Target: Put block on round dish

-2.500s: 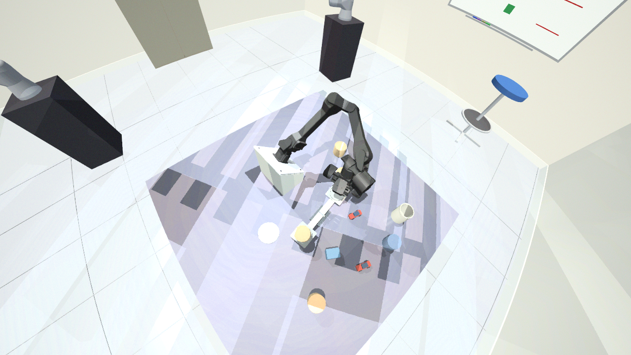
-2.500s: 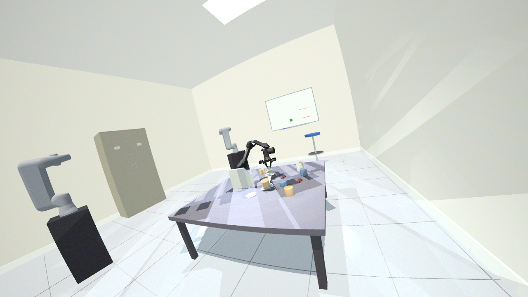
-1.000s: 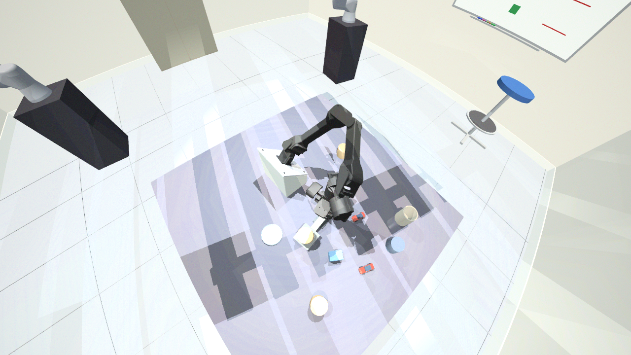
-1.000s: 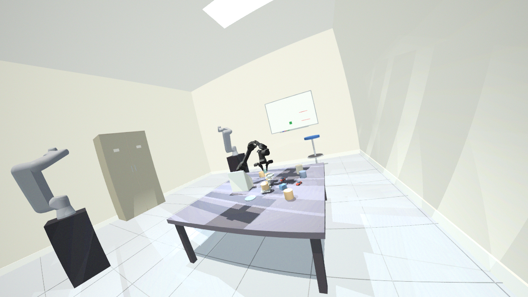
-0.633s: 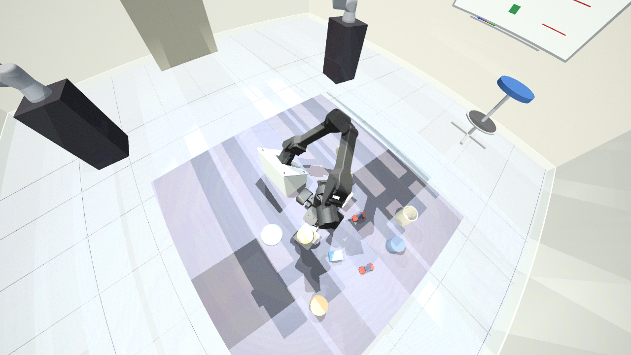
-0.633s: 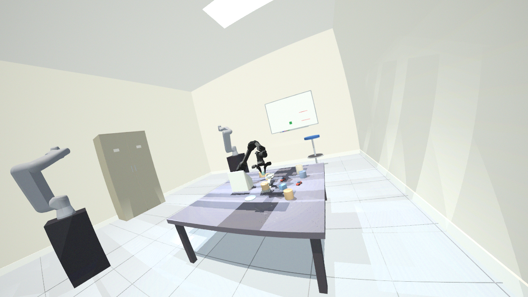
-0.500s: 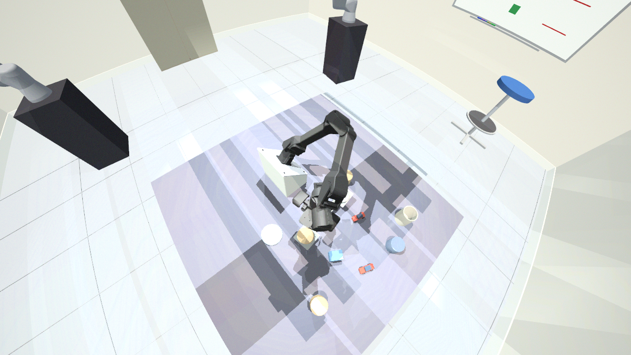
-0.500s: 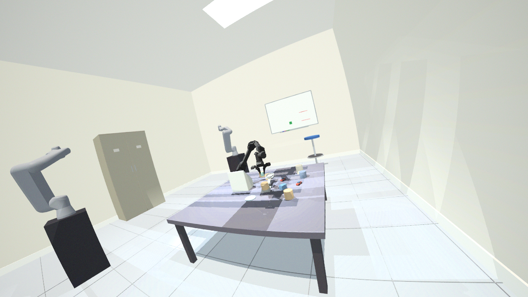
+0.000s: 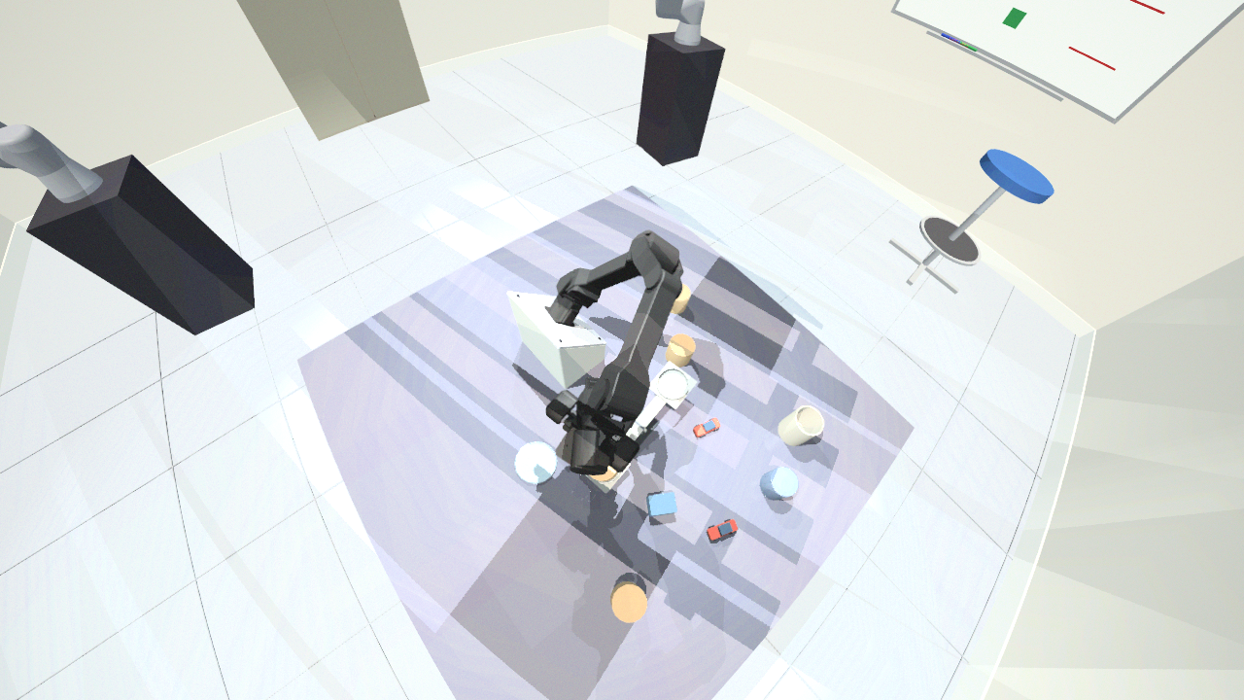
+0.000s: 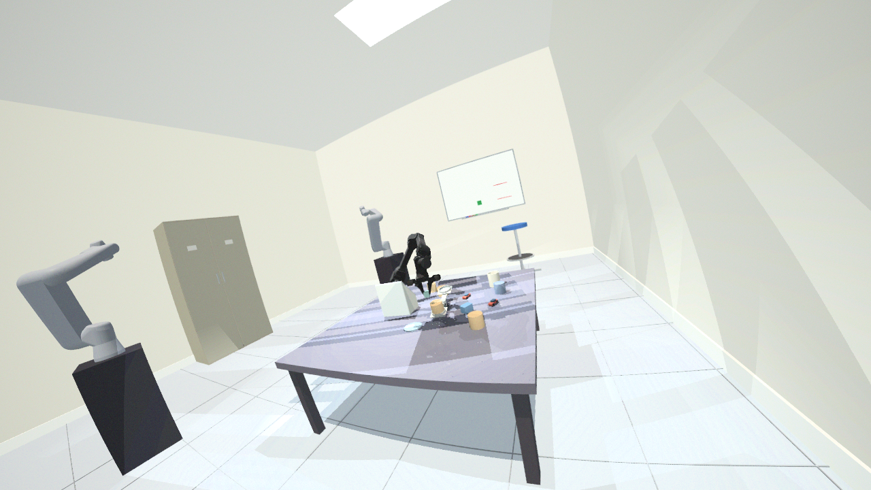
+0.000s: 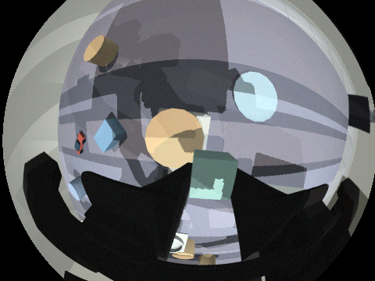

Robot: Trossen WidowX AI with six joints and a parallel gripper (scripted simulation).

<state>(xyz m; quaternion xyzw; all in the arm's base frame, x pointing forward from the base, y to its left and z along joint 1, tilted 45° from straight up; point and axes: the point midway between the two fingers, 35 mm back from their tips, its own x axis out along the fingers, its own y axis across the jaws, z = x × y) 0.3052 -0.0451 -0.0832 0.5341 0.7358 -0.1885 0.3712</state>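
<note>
Now: the round dish 140 mm below my gripper tip, 120 mm to the right of it and 60 mm behind it. Also, from my gripper tip: blue block (180 mm ahead, 120 mm below, 80 mm to the left); then balance (140 mm to the left, 100 mm below); then blue cylinder (340 mm to the left, 290 mm ahead, 100 mm below).
</note>
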